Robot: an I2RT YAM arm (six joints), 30 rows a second.
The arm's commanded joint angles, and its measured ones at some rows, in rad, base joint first. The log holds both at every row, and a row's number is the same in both.
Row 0, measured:
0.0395, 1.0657, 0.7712, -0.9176, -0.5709, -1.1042
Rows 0 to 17, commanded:
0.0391, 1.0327, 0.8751, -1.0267, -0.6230, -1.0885
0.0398, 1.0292, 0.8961, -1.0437, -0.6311, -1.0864
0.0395, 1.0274, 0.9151, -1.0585, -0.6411, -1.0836
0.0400, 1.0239, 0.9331, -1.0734, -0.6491, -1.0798
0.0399, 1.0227, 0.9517, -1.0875, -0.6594, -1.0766
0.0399, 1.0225, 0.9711, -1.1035, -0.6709, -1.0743
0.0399, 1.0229, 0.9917, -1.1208, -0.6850, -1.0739
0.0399, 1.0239, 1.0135, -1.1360, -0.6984, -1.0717
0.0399, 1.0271, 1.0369, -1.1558, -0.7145, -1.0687
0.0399, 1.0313, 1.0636, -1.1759, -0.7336, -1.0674
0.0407, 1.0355, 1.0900, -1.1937, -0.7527, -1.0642
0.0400, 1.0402, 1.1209, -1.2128, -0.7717, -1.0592
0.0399, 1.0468, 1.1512, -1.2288, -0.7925, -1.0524
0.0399, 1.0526, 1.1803, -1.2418, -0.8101, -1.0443
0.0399, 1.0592, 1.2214, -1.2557, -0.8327, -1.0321
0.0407, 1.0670, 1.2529, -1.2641, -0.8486, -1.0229
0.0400, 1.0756, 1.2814, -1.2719, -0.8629, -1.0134
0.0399, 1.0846, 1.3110, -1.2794, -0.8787, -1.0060
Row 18, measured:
0.0395, 1.0641, 1.1912, -1.2167, -0.7387, -1.0584
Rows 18 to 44, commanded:
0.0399, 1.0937, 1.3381, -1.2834, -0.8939, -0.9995
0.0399, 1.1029, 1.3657, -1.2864, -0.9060, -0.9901
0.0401, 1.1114, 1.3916, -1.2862, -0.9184, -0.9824
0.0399, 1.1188, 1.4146, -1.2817, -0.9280, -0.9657
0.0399, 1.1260, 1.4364, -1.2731, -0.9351, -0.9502
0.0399, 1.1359, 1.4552, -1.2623, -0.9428, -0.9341
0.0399, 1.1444, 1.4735, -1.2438, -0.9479, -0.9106
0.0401, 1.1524, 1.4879, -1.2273, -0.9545, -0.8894
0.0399, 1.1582, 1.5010, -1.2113, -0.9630, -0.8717
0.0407, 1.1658, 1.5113, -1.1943, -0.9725, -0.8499
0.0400, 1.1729, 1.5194, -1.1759, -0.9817, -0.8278
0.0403, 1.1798, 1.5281, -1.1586, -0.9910, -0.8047
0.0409, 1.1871, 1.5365, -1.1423, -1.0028, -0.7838
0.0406, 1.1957, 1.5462, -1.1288, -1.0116, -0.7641
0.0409, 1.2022, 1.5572, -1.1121, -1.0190, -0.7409
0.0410, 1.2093, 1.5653, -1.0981, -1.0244, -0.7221
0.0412, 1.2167, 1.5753, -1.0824, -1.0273, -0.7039
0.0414, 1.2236, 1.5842, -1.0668, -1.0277, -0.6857
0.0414, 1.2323, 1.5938, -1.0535, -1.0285, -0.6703
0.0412, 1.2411, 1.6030, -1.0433, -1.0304, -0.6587
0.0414, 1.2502, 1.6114, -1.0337, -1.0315, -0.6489
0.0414, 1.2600, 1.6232, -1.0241, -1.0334, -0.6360
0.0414, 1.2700, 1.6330, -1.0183, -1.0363, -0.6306
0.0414, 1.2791, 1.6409, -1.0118, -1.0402, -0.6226
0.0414, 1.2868, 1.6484, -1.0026, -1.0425, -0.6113
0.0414, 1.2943, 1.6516, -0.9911, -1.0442, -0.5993
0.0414, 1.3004, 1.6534, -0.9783, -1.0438, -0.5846
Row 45, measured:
0.0395, 1.2804, 1.6096, -1.0756, -0.9813, -0.6720
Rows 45 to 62, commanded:
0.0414, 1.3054, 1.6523, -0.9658, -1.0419, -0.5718
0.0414, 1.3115, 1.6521, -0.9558, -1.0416, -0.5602
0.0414, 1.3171, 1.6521, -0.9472, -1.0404, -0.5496
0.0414, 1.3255, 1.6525, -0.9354, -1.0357, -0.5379
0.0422, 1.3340, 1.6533, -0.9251, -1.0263, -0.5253
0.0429, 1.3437, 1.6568, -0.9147, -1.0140, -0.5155
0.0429, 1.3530, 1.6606, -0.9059, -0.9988, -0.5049
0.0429, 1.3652, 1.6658, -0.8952, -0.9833, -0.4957
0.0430, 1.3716, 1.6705, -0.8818, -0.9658, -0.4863
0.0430, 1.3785, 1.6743, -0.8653, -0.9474, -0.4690
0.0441, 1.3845, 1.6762, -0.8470, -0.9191, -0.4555
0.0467, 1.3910, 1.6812, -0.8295, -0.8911, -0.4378
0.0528, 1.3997, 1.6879, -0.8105, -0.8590, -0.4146
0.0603, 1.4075, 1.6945, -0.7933, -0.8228, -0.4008
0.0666, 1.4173, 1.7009, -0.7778, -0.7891, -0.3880
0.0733, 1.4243, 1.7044, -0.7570, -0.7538, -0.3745
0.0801, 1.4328, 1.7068, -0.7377, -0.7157, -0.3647
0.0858, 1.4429, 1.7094, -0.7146, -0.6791, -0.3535
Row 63, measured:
0.0570, 1.4208, 1.6596, -0.8680, -0.8444, -0.4473
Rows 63 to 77, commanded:
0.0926, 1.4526, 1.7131, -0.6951, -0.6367, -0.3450
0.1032, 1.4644, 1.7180, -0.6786, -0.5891, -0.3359
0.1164, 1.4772, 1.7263, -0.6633, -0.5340, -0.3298
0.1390, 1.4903, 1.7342, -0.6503, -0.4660, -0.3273
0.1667, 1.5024, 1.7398, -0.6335, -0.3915, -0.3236
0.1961, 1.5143, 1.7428, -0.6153, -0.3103, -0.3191
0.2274, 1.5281, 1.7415, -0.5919, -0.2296, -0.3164
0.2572, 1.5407, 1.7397, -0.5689, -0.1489, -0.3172
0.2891, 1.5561, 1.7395, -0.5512, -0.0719, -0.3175
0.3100, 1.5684, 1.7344, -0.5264, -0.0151, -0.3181
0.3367, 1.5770, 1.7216, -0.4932, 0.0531, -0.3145
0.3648, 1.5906, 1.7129, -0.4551, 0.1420, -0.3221
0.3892, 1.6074, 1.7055, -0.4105, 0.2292, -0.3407
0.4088, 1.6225, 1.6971, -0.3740, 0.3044, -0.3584
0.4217, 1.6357, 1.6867, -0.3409, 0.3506, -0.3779
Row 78, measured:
0.3573, 1.6039, 1.6978, -0.5816, -0.0509, -0.3447
